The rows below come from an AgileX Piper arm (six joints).
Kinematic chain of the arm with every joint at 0, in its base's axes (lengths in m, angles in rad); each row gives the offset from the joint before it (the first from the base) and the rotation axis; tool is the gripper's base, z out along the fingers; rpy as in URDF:
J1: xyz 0 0 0.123 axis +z
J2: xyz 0 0 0 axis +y
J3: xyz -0.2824 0 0.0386 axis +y
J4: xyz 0.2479 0 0.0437 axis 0.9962 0 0.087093
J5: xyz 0 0 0 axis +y
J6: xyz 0.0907 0 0.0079 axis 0.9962 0 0.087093
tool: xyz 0 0 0 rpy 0 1.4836 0
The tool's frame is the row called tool.
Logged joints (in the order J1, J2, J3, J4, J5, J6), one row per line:
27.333 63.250 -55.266 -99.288 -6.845 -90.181
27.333 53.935 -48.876 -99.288 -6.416 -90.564
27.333 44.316 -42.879 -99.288 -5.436 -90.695
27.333 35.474 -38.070 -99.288 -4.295 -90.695
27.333 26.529 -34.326 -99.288 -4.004 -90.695
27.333 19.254 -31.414 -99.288 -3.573 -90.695
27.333 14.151 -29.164 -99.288 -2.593 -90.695
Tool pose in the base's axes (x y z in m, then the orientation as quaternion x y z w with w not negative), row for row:
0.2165 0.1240 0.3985 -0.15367 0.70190 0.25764 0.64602
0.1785 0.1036 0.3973 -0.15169 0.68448 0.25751 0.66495
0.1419 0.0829 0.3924 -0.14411 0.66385 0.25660 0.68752
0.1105 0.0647 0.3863 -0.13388 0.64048 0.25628 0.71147
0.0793 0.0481 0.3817 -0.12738 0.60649 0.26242 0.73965
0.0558 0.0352 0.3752 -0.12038 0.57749 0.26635 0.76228
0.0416 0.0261 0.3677 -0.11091 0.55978 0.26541 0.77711
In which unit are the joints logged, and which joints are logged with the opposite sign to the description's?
The joints are logged in degrees. Opposite sign: J4, J5.
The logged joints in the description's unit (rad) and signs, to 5 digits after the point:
0.47705 1.10392 -0.96457 1.73290 0.11947 -1.57396
0.47705 0.94134 -0.85305 1.73290 0.11198 -1.58064
0.47705 0.77346 -0.74838 1.73290 0.09488 -1.58293
0.47705 0.61914 -0.66445 1.73290 0.07496 -1.58293
0.47705 0.46302 -0.59910 1.73290 0.06988 -1.58293
0.47705 0.33605 -0.54828 1.73290 0.06236 -1.58293
0.47705 0.24698 -0.50901 1.73290 0.04526 -1.58293

